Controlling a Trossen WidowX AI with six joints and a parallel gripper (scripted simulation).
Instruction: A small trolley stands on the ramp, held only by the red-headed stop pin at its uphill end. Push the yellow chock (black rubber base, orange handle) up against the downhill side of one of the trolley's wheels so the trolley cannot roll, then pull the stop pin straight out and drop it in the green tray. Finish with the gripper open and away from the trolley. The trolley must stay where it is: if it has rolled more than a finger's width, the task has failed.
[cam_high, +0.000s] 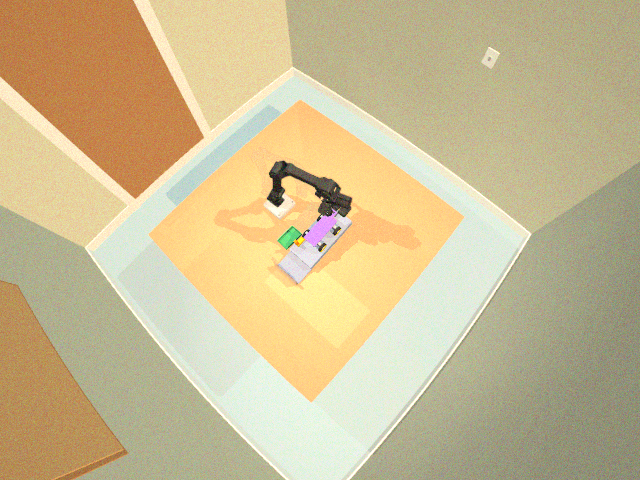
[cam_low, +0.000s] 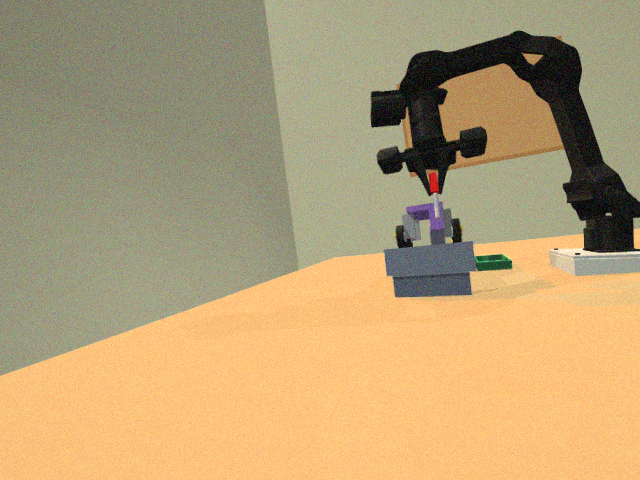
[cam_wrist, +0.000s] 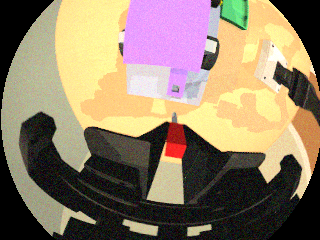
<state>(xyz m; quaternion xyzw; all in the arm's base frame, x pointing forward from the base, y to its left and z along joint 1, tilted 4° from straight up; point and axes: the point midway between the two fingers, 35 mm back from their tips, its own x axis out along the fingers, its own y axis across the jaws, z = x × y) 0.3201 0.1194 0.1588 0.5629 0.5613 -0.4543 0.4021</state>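
Right now my gripper tip is 240 mm to the left of the yellow chock, 100 mm above it and 40 mm past it. Also, from my gripper tip: red-headed stop pin (right at my gripper tip); grey ramp (140 mm to the right, 130 mm below, 20 mm ahead); trolley (140 mm to the right, 70 mm below, 20 mm ahead).
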